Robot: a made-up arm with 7 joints.
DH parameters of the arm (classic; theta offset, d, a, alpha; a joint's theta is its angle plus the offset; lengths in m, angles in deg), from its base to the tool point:
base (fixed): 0 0 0 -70
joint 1: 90 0 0 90
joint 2: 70 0 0 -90
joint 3: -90 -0.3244 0.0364 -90
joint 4: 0 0 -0.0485 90
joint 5: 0 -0.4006 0 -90
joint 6: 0 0 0 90
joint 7: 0 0 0 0
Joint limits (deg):
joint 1: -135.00..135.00
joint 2: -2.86..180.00
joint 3: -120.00..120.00
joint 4: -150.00..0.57
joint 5: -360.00..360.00
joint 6: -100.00..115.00
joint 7: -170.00..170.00
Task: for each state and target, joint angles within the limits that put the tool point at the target. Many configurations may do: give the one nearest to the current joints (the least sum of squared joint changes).
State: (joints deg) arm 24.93 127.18 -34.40 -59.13 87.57 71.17 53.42
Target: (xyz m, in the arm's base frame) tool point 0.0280 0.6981 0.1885
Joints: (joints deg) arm 33.09 121.21 -72.00 -28.48 87.57 71.17 53.42
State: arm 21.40 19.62 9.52 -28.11 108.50 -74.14 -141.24
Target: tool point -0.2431 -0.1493 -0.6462
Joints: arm 47.50 -2.86 -25.52 -42.68 108.50 -74.14 -141.24
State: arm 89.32 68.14 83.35 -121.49 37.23 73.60 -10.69
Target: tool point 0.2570 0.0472 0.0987
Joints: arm 78.69 94.14 95.08 -149.89 37.23 73.60 -10.69
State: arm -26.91 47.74 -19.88 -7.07 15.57 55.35 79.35
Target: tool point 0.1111 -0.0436 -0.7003
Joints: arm 7.55 9.99 -40.78 -40.05 15.57 55.35 79.35
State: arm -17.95 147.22 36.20 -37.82 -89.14 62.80 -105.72
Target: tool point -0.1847 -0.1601 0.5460
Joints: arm -42.43 156.06 54.90 -83.68 -89.14 62.80 -105.72
